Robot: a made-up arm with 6 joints.
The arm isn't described. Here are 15 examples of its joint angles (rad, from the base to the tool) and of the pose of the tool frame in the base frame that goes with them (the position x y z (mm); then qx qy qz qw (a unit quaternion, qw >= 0)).
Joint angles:
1: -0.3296 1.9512 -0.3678 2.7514 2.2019 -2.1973
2: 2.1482 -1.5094 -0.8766 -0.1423 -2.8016 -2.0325
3: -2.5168 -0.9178 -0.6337 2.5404 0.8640 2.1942
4: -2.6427 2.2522 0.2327 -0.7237 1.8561 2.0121
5: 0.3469 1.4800 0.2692 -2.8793 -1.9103 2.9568
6: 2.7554 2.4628 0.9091 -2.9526 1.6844 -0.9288
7: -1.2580 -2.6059 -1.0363 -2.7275 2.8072 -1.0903
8: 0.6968 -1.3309 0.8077 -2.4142 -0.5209 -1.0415
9: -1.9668 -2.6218 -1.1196 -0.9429 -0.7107 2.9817
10: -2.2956 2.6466 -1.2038 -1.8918 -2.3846 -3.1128
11: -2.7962 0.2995 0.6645 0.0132 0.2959 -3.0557
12: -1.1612 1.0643 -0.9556 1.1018 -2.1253 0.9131
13: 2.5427 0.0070 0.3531 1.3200 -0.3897 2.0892
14: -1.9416 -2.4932 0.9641 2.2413 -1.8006 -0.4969
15: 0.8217 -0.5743 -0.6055 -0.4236 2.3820 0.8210
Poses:
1: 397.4 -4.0 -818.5 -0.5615 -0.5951 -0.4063 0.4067
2: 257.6 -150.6 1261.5 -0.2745 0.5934 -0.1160 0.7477
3: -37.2 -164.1 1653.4 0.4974 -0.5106 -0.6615 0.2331
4: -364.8 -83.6 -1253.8 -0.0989 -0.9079 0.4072 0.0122
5: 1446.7 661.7 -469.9 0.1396 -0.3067 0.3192 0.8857
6: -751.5 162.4 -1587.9 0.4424 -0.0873 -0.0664 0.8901
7: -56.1 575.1 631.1 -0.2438 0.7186 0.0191 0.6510
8: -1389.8 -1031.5 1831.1 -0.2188 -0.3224 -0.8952 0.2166
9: 86.9 413.5 611.3 0.8049 -0.4290 0.3952 0.1092
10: 177.3 135.9 299.5 0.7310 -0.3027 -0.5483 0.2708
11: -1401.1 -360.7 2093.3 0.1484 -0.9331 0.0092 0.3274
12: 210.0 -636.8 10.1 -0.1332 -0.7290 -0.5829 0.3332
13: -852.0 622.1 2248.2 -0.4767 -0.8683 -0.1219 0.0627
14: 731.4 1649.7 -911.8 -0.1242 0.9242 0.2733 0.2362
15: 428.3 279.9 1445.5 0.2243 -0.7192 -0.3454 0.5597
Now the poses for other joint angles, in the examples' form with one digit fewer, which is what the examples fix.
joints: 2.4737 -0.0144 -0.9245 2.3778 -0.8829 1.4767
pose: -663 399 874 0.472 0.728 0.360 0.342
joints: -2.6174 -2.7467 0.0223 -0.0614 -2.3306 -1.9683
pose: 1269 889 -175 0.104 -0.799 -0.493 0.329
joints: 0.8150 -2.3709 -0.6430 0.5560 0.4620 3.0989
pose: -670 -878 779 -0.466 -0.044 -0.872 0.146
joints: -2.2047 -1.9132 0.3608 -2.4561 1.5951 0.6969
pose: 1167 1412 1048 0.036 -0.963 -0.086 0.253
